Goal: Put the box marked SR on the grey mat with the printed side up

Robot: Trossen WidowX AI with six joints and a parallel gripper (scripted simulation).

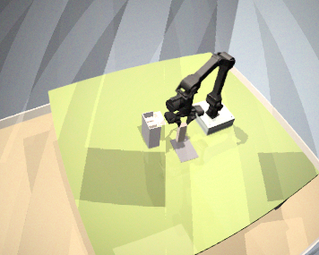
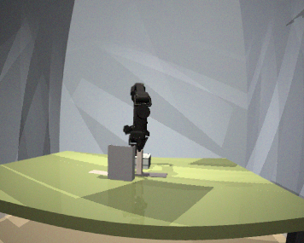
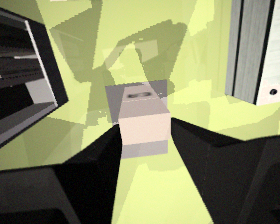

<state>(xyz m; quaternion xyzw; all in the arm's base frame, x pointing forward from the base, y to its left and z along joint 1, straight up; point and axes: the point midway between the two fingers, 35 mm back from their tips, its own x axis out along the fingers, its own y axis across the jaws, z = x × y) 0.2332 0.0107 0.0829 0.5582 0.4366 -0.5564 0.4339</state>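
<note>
My gripper tip is 2 cm short of the grey mat, 6 cm to the right of it and 11 cm above it. From my gripper tip the other things lie so: white card (1 cm ahead, 19 cm to the right, 11 cm below).
</note>
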